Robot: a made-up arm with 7 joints. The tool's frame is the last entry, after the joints.
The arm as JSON. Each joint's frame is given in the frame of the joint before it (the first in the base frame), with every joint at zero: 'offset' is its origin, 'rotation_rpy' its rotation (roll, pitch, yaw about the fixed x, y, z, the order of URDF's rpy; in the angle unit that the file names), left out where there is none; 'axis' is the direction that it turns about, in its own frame. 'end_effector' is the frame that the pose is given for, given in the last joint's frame.
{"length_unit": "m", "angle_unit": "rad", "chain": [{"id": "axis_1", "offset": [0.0, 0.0, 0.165], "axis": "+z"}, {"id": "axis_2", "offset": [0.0, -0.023, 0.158], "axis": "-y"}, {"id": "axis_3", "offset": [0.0, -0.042, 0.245], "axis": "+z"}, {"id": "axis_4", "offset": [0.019, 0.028, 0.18], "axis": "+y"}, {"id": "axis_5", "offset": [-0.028, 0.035, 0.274], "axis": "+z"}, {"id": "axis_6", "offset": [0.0, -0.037, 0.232], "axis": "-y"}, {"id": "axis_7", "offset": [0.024, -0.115, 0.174], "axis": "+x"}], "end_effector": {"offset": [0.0, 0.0, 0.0], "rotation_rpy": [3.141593, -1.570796, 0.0]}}
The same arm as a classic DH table. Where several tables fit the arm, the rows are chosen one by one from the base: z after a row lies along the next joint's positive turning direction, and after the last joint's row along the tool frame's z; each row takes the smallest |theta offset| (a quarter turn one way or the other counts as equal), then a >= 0, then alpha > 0; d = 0 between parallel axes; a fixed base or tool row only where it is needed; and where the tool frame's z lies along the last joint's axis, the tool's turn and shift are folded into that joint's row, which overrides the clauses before.
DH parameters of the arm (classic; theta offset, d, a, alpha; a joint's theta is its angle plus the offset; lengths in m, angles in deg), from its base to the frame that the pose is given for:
axis_1: 0 0.323 0 90
axis_2: 0 0.065 0 -90
axis_3: 0 0.425 0.019 -90
axis_4: 0 0.063 -0.028 90
axis_5: 0 0.506 0 90
axis_6: 90 0.152 0.174 90
axis_7: 0 0.024 0 0

